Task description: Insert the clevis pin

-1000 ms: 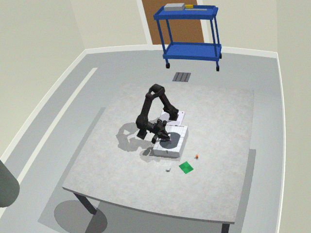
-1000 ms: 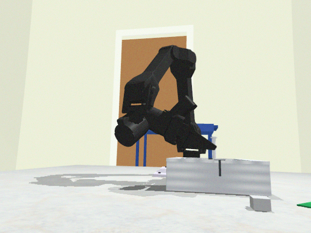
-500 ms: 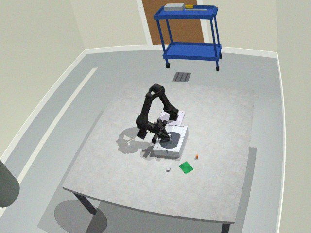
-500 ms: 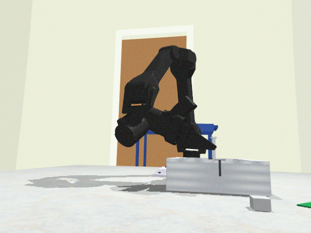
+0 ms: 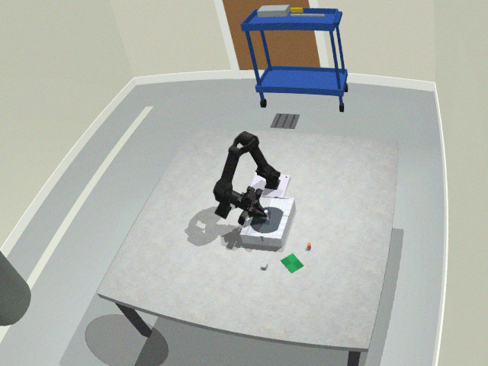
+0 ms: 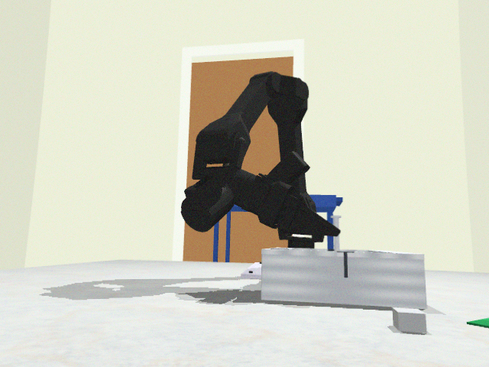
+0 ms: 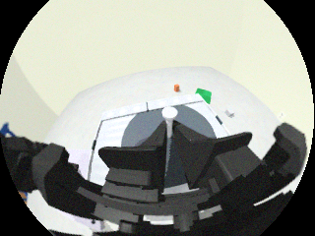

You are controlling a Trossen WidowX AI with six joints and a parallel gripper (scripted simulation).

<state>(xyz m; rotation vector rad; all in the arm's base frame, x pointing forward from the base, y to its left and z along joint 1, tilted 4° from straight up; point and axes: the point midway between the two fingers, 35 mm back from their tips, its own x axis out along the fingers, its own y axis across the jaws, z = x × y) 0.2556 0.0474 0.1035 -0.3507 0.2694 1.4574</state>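
Right now my gripper tip is right at the steel clevis pin. The rest, counted from my gripper tip: dark aluminium disc: 3 cm below; small orange cube: 21 cm to the left, 8 cm ahead, 7 cm below; rimmed steel tray: 4 cm below, 2 cm behind, 1 cm to the right.
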